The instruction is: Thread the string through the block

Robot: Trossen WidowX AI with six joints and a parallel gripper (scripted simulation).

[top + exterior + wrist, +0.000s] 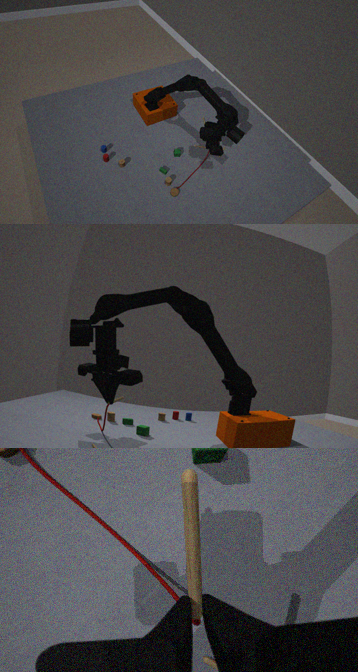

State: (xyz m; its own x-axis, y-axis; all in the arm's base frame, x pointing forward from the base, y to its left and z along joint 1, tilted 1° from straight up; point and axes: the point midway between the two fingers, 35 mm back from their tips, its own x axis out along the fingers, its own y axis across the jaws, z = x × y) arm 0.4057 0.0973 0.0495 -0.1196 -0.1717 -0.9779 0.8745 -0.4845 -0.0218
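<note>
My gripper tip is now 140 mm to the right of the loose stick, 110 mm above it and 10 mm short of it. Round my gripper tip: round wooden button 230 mm to the right, 100 mm below, 80 mm ahead; thin wooden stick 10 mm to the right, 10 mm behind, 10 mm above; small green piece 210 mm to the left, 100 mm behind, 90 mm below.
</note>
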